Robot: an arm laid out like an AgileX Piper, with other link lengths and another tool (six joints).
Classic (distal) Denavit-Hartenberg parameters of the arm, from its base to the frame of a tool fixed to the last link. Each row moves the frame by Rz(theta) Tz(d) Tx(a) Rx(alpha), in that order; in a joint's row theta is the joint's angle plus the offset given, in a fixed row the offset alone. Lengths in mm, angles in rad.
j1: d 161.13, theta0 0, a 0, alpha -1.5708
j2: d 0, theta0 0.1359, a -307.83, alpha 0
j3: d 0, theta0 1.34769, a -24.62, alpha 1.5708
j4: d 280.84, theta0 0, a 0, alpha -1.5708
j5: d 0, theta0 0, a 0, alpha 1.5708
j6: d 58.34, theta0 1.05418, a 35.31, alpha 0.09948
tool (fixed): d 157, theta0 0, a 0, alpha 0
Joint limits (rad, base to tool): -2.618..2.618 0..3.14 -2.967..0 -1.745..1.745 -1.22..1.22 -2.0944..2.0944
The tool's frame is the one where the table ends.
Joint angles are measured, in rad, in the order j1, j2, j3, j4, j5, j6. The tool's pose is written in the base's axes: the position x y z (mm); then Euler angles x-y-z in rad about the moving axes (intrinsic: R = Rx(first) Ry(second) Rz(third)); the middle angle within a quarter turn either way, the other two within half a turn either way. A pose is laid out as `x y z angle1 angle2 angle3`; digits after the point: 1 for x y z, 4 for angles.
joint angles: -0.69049, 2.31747, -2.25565, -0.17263, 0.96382, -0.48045
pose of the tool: 455.4 -412.6 194.7 2.5677 0.2778 -1.8149
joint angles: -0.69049, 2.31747, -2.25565, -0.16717, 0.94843, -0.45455
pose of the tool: 459.3 -412.8 196.0 2.5630 0.2914 -1.7837
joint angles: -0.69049, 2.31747, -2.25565, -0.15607, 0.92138, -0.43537
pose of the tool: 465.5 -413.7 198.4 2.5529 0.3166 -1.7533
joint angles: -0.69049, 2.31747, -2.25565, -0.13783, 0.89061, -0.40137
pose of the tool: 473.5 -413.5 201.3 2.5457 0.3479 -1.7043
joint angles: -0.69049, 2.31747, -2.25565, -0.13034, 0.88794, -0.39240
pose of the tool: 475.1 -412.5 201.5 2.5495 0.3537 -1.6922
